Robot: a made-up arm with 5 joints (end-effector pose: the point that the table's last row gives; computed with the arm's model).
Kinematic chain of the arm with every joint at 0, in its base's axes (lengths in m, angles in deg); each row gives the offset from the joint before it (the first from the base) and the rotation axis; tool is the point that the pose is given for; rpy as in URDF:
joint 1: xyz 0 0 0.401 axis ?
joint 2: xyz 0 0 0 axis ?
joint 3: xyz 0.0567 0 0.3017 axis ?
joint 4: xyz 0.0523 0 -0.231 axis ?
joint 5: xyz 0.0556 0 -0.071 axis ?
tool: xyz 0 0 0 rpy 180 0 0
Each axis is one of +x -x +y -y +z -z.
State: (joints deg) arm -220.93 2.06 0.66 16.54 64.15
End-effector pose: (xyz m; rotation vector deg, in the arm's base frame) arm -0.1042 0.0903 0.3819 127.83 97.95 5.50
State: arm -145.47 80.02 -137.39 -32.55 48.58
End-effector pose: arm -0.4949 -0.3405 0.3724 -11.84 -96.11 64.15
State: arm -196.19 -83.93 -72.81 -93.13 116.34
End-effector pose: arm 0.3233 -0.0939 0.6944 71.82 31.58 86.14
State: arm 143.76 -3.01 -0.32 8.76 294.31
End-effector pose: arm -0.1250 0.0917 0.4017 -44.85 170.67 -6.50
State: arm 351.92 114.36 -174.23 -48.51 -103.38
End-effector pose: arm 0.5221 -0.0741 0.2293 50.90 55.84 58.97
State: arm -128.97 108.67 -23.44 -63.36 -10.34
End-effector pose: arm -0.0421 -0.0521 0.0928 -81.22 136.87 10.69
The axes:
joint 1: +z
joint 2: +y
joint 3: +y
joint 4: +y
joint 5: -z

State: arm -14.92 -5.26 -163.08 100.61 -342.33
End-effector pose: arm 0.1073 -0.0286 0.9680 -142.25 41.58 -99.43
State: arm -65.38 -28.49 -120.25 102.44 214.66
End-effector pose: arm 0.0295 -0.0644 0.9090 103.13 86.47 -15.24
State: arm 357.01 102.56 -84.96 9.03 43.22
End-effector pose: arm 0.2797 -0.0146 -0.0443 153.46 -65.47 -37.08
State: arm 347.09 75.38 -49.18 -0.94 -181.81
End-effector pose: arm 0.2643 -0.0606 0.1040 -14.98 -154.16 -4.45
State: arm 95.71 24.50 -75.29 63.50 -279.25
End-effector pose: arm -0.0425 0.4253 0.4650 165.87 21.78 -0.58
